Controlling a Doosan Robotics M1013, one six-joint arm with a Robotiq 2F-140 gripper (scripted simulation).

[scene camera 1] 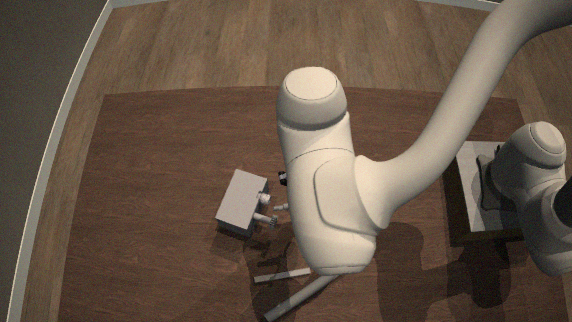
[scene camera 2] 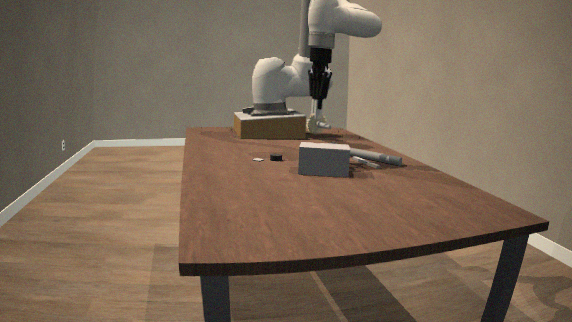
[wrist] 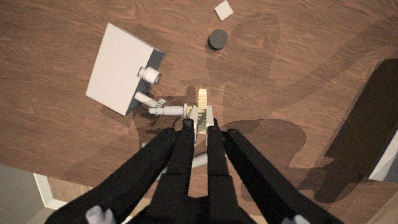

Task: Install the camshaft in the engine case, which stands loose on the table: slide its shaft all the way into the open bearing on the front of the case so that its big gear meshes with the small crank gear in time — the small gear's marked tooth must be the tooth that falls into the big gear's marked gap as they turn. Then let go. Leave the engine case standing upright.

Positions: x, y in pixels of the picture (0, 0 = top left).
Labels:
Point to a grey engine case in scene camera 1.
At 240, 209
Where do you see a camshaft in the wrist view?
185, 110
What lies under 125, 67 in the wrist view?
A grey engine case.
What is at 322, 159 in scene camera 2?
A grey engine case.

